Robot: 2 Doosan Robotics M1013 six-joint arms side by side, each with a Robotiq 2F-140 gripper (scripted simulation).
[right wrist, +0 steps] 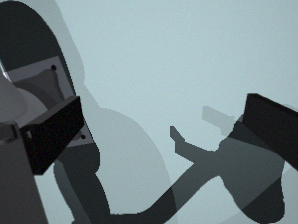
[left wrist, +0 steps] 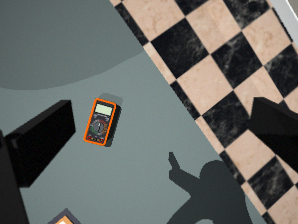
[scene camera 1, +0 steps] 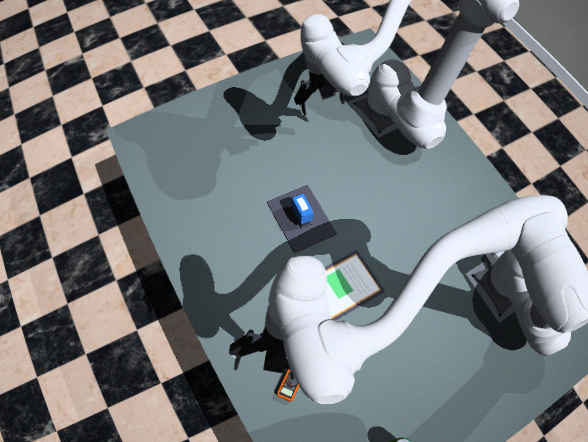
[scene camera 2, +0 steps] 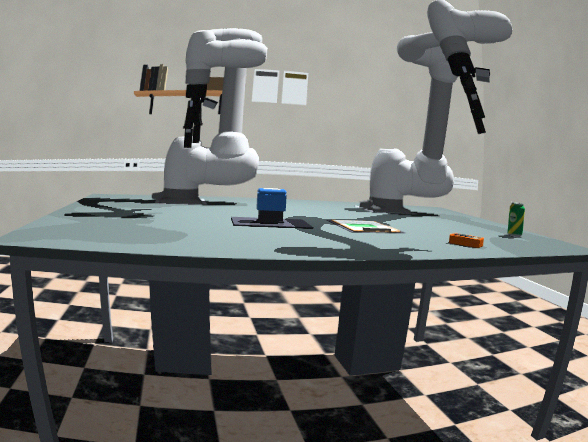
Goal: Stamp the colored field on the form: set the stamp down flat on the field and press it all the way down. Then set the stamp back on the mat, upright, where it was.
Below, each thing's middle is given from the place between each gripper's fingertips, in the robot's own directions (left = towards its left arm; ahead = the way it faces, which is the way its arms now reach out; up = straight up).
Labels:
I see the blue stamp (scene camera 2: pixel 271 202) 38 cm behind my left hand (scene camera 2: pixel 481 126), 51 cm to the right of it and 30 cm below it. Also, from my left hand: dark mat (scene camera 1: pixel 320 229) (38 cm behind, 51 cm to the right, 35 cm below).
My right gripper (scene camera 2: pixel 191 145) is now 270 mm to the right of the blue stamp, 210 mm short of it and 190 mm above it. Also, from my right hand: dark mat: 270 mm to the left, 240 mm below, 210 mm ahead.

